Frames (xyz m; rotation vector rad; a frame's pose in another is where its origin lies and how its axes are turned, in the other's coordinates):
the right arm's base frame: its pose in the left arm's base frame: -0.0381 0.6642 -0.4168 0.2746 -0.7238 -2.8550
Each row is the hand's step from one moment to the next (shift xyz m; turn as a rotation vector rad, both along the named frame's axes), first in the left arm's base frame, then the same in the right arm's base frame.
Working: the left arm's base frame: its pose in the right arm's base frame: 0.0546 0.7814 0.0519 -0.2746 0.7238 2.8550

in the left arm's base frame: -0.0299 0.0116 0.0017 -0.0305 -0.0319 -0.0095
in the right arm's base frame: 0.0261 -0.0131 0.0134 0.0378 0.0190 -0.0158
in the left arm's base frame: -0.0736 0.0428 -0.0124 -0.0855 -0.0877 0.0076
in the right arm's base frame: 0.0633 -0.0527 0.0250 0.1010 0.0683 -0.0140
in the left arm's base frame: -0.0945 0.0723 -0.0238 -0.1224 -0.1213 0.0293
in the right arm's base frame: 0.0785 -0.0864 0.0331 0.1412 0.1030 -0.0022
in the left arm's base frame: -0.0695 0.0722 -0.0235 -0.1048 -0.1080 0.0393
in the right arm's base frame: 0.0543 -0.0829 0.0277 0.1199 0.0987 0.0085
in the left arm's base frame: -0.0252 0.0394 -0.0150 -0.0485 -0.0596 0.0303
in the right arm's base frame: 0.0176 -0.0446 0.0104 0.0560 0.0599 0.0101
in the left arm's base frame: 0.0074 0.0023 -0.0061 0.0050 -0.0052 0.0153
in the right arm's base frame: -0.0068 -0.0040 -0.0059 -0.0057 0.0126 0.0098
